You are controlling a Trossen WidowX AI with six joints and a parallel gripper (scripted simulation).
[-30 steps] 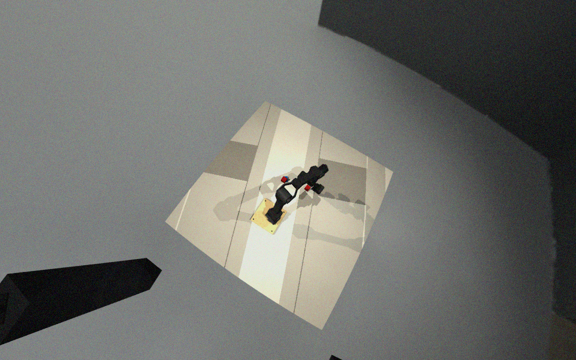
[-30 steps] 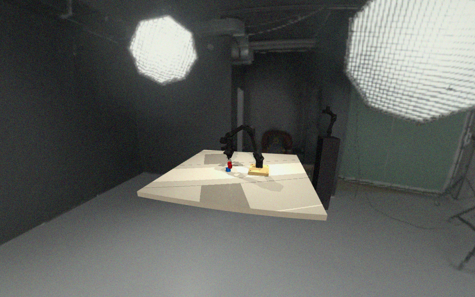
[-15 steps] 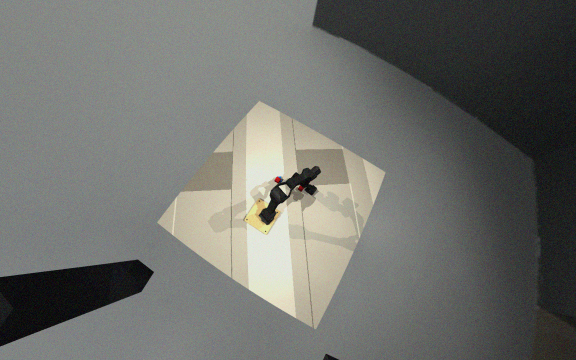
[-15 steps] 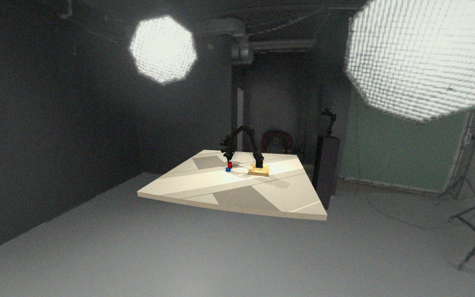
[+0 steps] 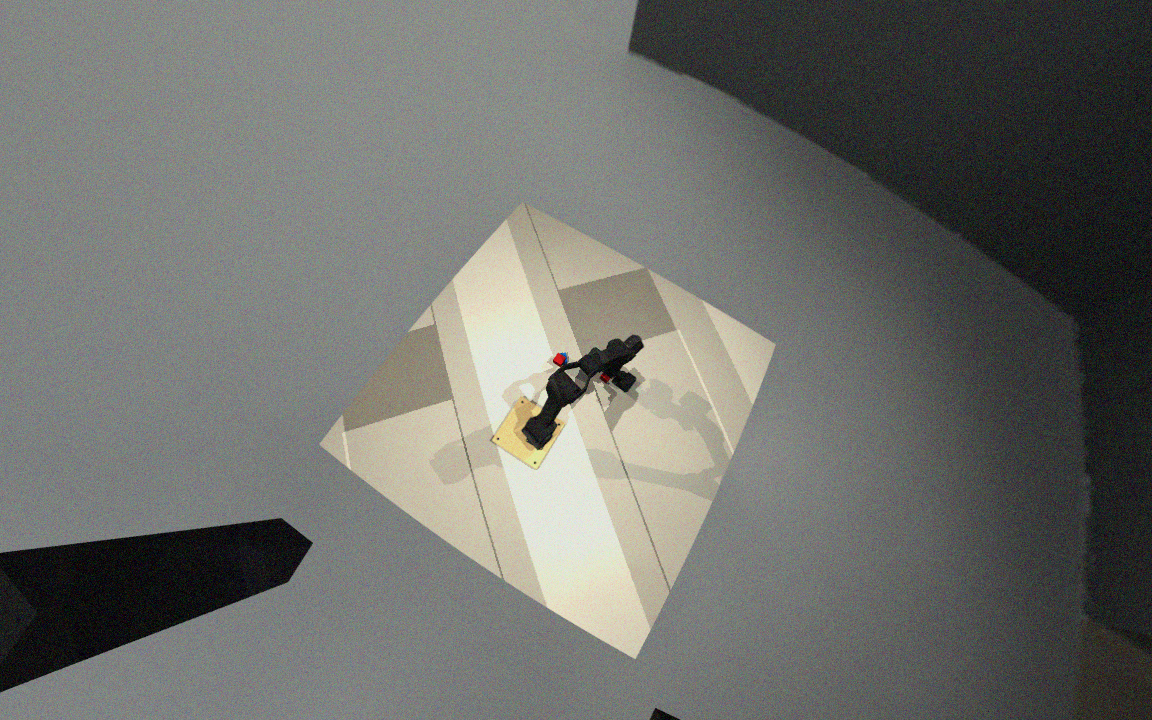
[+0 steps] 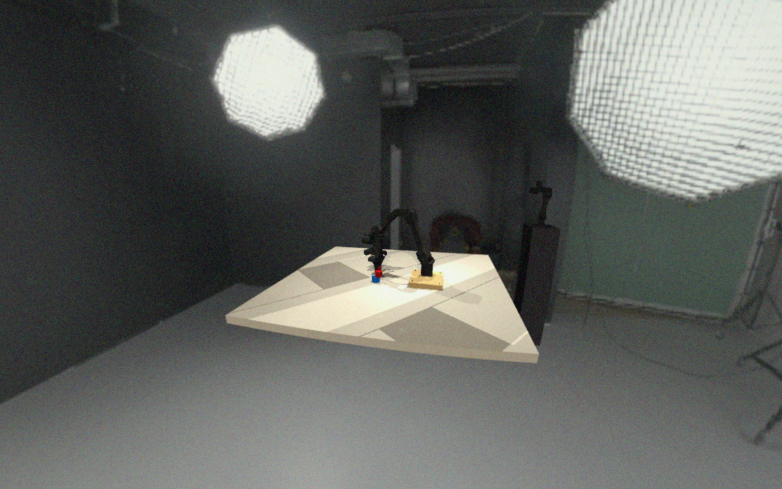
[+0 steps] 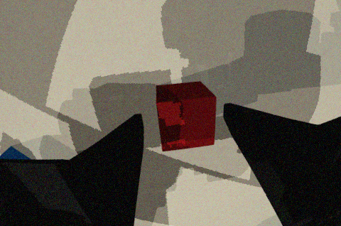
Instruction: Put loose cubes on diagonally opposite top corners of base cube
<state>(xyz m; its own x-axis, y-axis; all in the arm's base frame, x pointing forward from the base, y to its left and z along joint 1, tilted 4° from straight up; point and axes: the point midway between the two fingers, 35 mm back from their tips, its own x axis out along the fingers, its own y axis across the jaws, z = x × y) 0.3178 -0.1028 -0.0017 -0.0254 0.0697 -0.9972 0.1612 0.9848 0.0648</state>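
Now: the blue base cube 180 mm to the left of my gripper tip and 20 mm behind it.
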